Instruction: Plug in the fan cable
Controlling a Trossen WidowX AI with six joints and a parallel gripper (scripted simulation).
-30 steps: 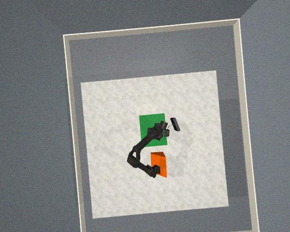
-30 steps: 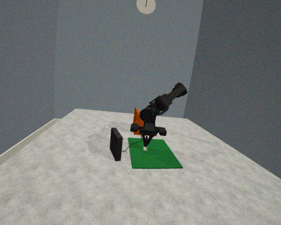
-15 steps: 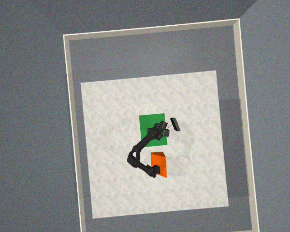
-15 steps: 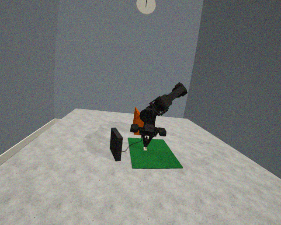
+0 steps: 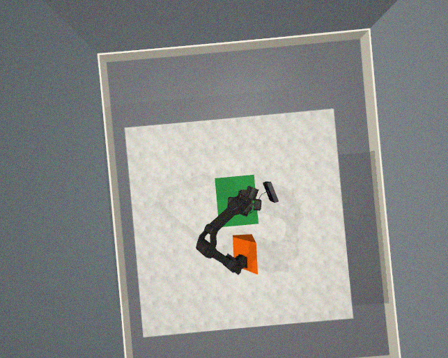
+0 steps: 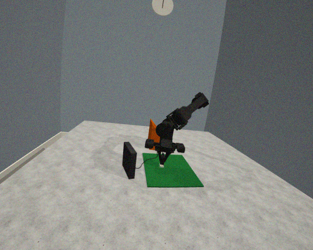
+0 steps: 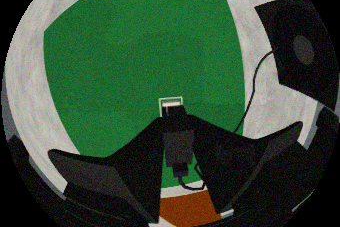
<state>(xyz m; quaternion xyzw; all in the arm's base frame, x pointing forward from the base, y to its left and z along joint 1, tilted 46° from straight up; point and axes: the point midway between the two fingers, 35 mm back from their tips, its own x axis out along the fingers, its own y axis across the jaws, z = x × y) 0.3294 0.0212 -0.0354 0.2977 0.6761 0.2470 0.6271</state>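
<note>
My gripper tip is now 1 cm past the black plug and 1 cm below it. From my gripper tip the other things lie so: white four-pin header 1 cm behind, 3 cm below; then green board 4 cm to the left, 4 cm below; then black fan 6 cm ahead, 15 cm to the right, 3 cm above.
</note>
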